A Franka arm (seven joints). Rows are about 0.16 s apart.
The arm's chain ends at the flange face. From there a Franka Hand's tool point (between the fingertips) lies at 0.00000 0.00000 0.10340 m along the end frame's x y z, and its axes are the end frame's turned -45 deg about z.
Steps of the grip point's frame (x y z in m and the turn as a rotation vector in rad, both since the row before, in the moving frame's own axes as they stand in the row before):
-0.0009 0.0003 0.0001 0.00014 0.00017 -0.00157
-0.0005 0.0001 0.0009 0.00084 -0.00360 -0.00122
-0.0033 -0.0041 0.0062 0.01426 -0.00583 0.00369
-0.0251 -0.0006 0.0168 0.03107 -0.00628 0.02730
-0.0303 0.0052 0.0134 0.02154 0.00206 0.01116
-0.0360 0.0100 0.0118 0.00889 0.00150 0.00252
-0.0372 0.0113 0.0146 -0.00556 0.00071 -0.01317
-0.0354 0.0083 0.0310 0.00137 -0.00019 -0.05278
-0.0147 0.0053 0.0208 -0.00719 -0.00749 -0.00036
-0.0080 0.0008 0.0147 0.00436 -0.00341 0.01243
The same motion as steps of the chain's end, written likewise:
-0.0004 0.0009 0.0001 0.00022 0.00002 -0.00157
0.0000 0.0002 0.0009 -0.00195 -0.00314 -0.00122
-0.0038 0.0001 0.0062 0.00596 -0.01421 0.00369
-0.0155 0.0192 0.0169 0.01753 -0.02641 0.02730
-0.0163 0.0268 0.0134 0.01669 -0.01377 0.01116
-0.0178 0.0333 0.0118 0.00735 -0.00523 0.00252
-0.0188 0.0339 0.0146 -0.00343 0.00443 -0.01317
-0.0190 0.0310 0.0310 0.00083 -0.00110 -0.05278
-0.0066 0.0131 0.0208 -0.01038 -0.00021 -0.00036
-0.0045 0.0063 0.0147 0.00067 -0.00549 0.01243

